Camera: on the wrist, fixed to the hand. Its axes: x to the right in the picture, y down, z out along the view.
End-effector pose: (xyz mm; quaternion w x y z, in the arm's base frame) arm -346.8 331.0 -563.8 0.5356 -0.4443 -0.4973 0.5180
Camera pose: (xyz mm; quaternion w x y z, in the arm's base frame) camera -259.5 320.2 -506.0 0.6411 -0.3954 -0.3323 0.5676
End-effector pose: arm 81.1 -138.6 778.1 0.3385 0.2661 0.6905 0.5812
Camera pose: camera 26.6 -207.8 720.4 0.2057 0.2825 0.8082 0.4741
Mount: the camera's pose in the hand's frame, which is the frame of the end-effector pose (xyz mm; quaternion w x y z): -9.3 -67.9 -79.9 0.9784 0.1832 0.0935 0.0209
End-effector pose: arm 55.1 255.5 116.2 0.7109 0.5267 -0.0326 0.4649
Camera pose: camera 61.6 311.1 27.0 0.5924 0.6014 0.1087 0.5249
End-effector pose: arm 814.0 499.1 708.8 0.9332 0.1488 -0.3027 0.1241
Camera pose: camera 870.7 463.2 627.7 0.9115 0.2986 -0.1893 0.2103
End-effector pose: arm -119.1 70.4 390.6 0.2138 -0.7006 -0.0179 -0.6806
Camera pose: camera -216.8 108.6 398.9 0.3534 -0.5830 -0.1076 -0.7236
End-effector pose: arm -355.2 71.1 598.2 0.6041 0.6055 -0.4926 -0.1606
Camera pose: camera -269.1 109.7 551.5 0.5295 0.7078 -0.4675 0.0024
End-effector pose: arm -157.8 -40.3 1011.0 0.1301 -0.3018 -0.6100 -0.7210
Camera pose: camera -210.3 -103.5 945.2 0.2547 -0.2168 -0.7105 -0.6192
